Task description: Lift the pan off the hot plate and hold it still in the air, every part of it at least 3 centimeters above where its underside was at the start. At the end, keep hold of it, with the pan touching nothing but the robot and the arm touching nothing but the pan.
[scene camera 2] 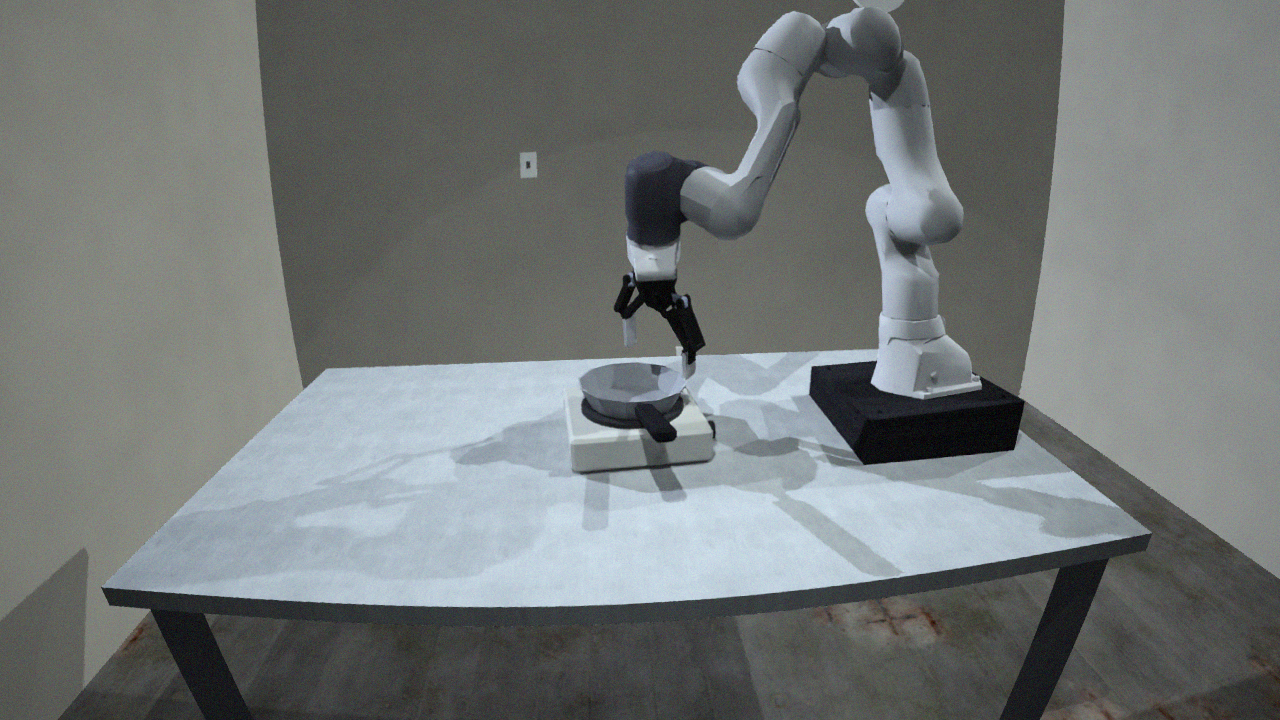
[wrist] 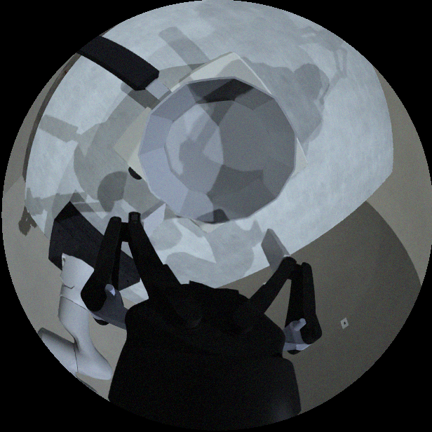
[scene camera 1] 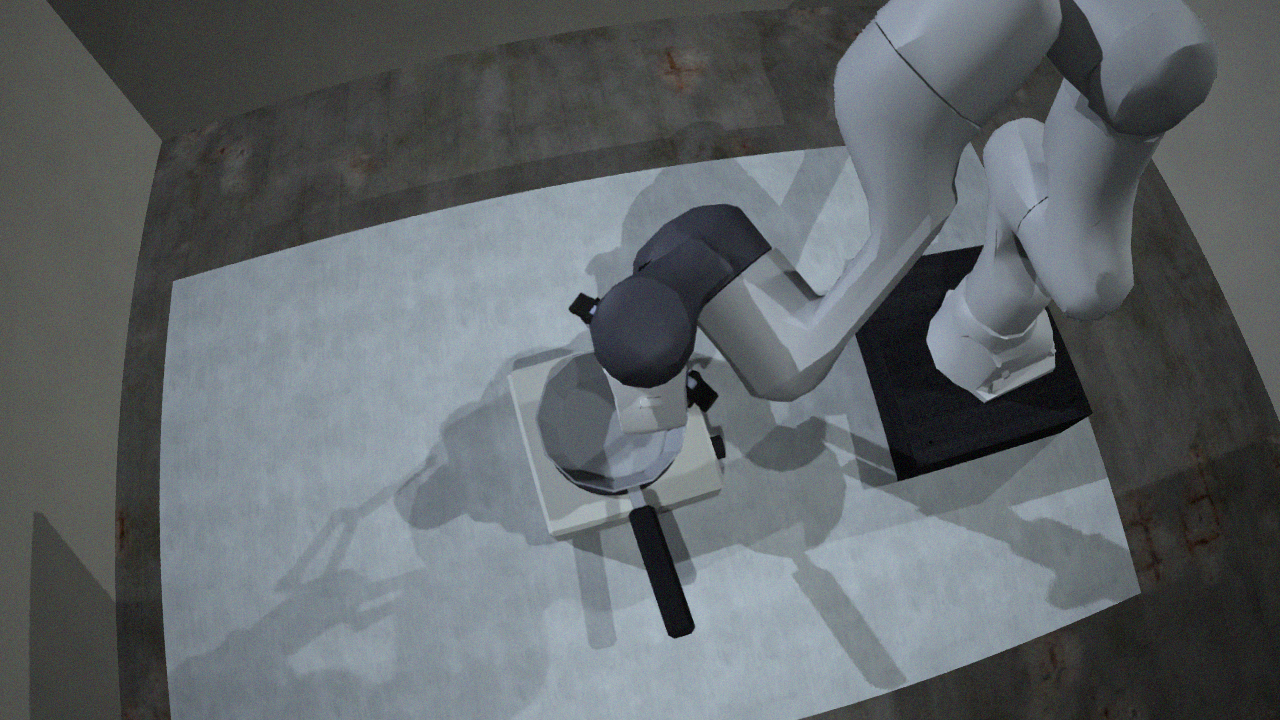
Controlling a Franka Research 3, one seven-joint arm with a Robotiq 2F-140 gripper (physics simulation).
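Note:
The grey pan (scene camera 1: 577, 420) (scene camera 2: 631, 386) (wrist: 225, 145) sits upright on the cream hot plate (scene camera 1: 559, 517) (scene camera 2: 617, 454) (wrist: 131, 137). Its black handle (scene camera 1: 662, 573) (scene camera 2: 657, 422) (wrist: 120, 62) sticks out past the plate's edge toward the front of the table. My gripper (scene camera 1: 642, 349) (scene camera 2: 657, 355) (wrist: 215, 224) is open wide, pointing down, with nothing between the fingers. It hangs above and behind the pan, on the side away from the handle. In scene camera 2 the right fingertip shows close beside the pan's rim; whether they touch cannot be told. My wrist hides part of the pan in scene camera 1.
A black knob (scene camera 1: 717, 446) is on the hot plate's right side. The arm's black base block (scene camera 1: 984, 438) (scene camera 2: 939, 429) (wrist: 75, 235) stands at the right of the white table (scene camera 1: 295, 358) (scene camera 2: 402, 402). A wall lies behind the table.

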